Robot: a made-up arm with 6 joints. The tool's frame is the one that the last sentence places.
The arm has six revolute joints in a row. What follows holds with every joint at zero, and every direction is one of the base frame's. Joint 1 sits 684.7 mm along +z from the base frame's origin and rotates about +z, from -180 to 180 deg. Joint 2 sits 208.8 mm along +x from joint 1 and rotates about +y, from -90 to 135 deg. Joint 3 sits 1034.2 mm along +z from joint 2 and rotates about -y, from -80.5 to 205 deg. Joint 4 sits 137.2 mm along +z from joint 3 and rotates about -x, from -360 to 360 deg. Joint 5 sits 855.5 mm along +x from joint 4 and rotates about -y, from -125 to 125 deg. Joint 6 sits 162.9 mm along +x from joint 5 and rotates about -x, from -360 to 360 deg. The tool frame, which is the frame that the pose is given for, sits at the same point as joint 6; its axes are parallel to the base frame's.
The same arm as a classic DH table. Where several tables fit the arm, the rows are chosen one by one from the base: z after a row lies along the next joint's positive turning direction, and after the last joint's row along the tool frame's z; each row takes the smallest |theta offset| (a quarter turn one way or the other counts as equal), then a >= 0, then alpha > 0; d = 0 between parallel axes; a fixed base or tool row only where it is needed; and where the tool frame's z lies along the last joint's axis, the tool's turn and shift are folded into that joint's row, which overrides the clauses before.
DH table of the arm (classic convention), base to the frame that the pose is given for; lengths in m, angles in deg. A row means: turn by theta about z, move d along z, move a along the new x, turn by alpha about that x. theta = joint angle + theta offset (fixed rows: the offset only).
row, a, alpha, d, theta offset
joint 1, 0.2088, -90, 0.6847, 0
joint 2, 1.0342, 180, 0, -90
joint 3, 0.1372, -90, 0, 0
joint 4, 0, 90, -0.8555, 0
joint 5, 0, -90, 0, 0
joint 6, 0, 90, -0.1629, 90
tool (fixed), 0, 0, 0, -90
Joint limits (deg, base to tool): -180..180 -90..135 -80.5..205 -360..360 -125..125 -360..360

